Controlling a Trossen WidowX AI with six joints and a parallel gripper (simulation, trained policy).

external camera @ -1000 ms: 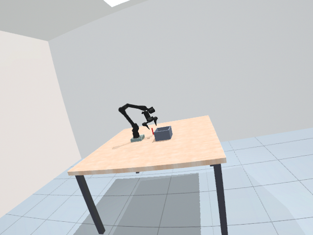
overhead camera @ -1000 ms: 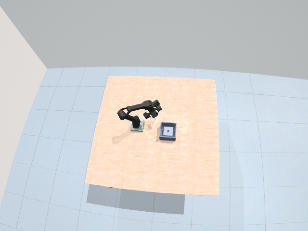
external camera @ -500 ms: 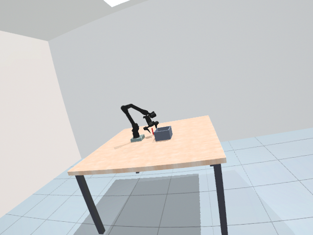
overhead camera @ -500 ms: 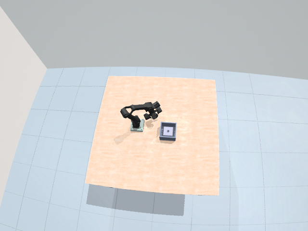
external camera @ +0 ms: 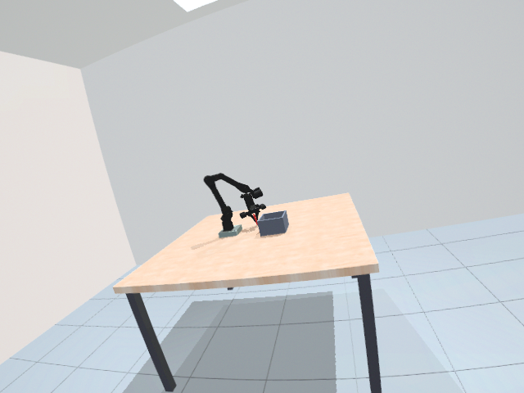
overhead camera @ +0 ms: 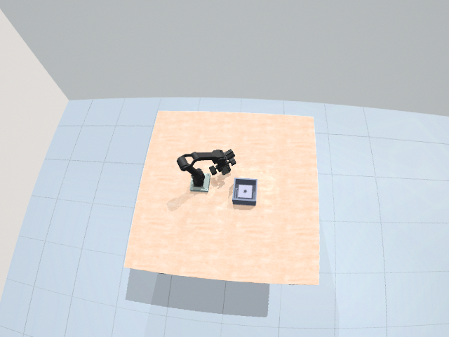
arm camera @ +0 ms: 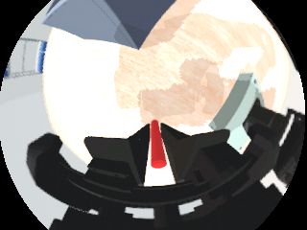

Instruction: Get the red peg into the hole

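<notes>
Right now the red peg is 1 cm to the left of my gripper tip and 2 cm above it. From my gripper tip the other things lie so: plate 16 cm ahead, 17 cm to the right, 2 cm above; then grey-blue box 16 cm ahead, 17 cm to the right.
</notes>
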